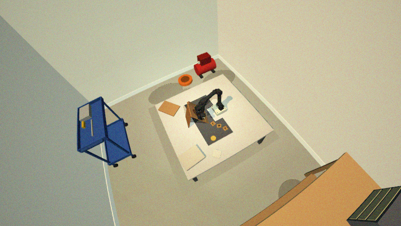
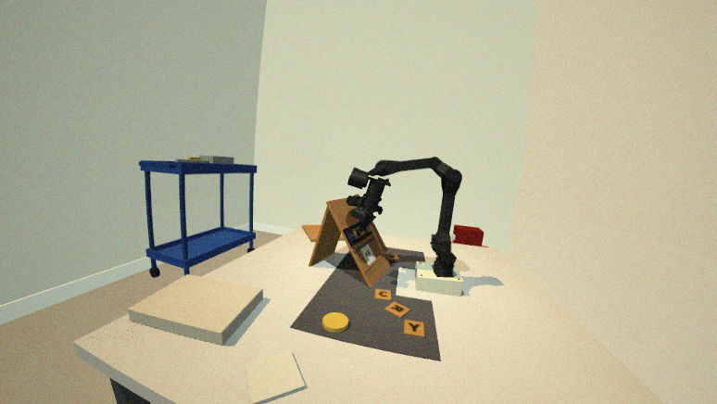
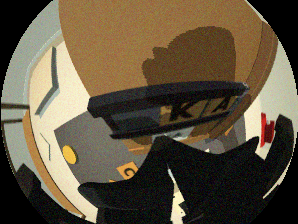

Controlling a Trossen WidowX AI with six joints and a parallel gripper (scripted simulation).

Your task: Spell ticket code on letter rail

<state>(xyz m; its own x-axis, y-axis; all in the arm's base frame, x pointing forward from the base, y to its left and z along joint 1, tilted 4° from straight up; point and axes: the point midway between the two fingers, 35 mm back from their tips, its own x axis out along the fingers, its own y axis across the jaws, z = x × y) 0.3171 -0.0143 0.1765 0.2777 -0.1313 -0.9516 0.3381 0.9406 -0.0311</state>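
My gripper tip is 10 cm above the white ticket, 4 cm past it and 3 cm to the left of it. Also, from my gripper tip: pale pad 50 cm to the left, 18 cm below, 12 cm ahead; yellow disc 31 cm to the left, 18 cm below, 3 cm ahead; dark mat 18 cm below, 13 cm behind, 1 cm to the right.
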